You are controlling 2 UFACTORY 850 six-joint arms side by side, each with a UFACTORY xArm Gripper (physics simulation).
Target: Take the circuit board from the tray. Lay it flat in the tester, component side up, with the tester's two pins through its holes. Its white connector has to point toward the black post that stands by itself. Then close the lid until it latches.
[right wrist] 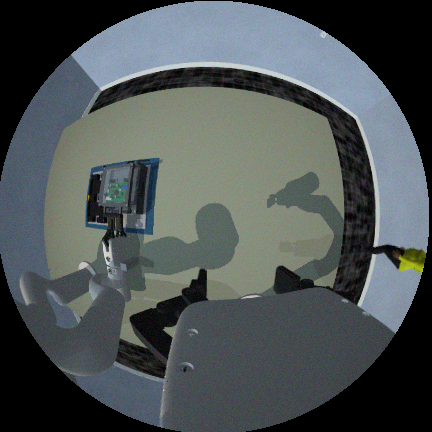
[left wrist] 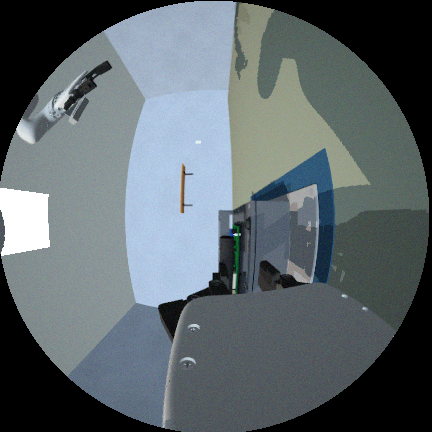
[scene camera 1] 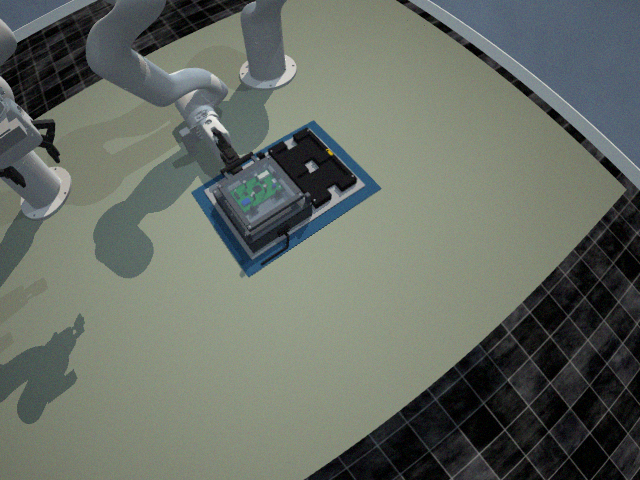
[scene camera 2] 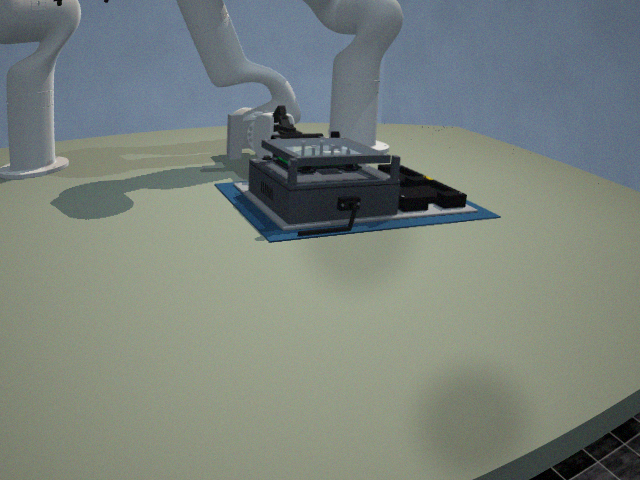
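The green circuit board [scene camera 1: 256, 191] [left wrist: 237, 260] [right wrist: 117, 191] lies flat, component side up, in the grey tester [scene camera 1: 283, 225] [scene camera 2: 317, 204] [left wrist: 271, 225], under the clear lid [scene camera 1: 281, 207] [scene camera 2: 341, 159]. The lid looks lowered and level; I cannot tell whether it is latched. The board's white connector [scene camera 1: 264, 175] lies at its upper right in scene camera 1. The pins and holes are too small to judge. My left gripper [scene camera 1: 238, 164] [left wrist: 241, 273] [right wrist: 115, 216] is open at the tester's edge, one finger higher than the other. My right gripper [scene camera 1: 33, 164] [right wrist: 241, 280] is open and empty, far from the tester.
The black tray [scene camera 1: 294, 160] [scene camera 2: 417, 195], with a yellow mark [scene camera 1: 329, 151], stands beside the tester and holds no board. Both are on a blue mat [scene camera 1: 369, 187] [scene camera 2: 485, 213]. A bent black cable [scene camera 1: 287, 242] [scene camera 2: 353, 219] comes from the tester's side.
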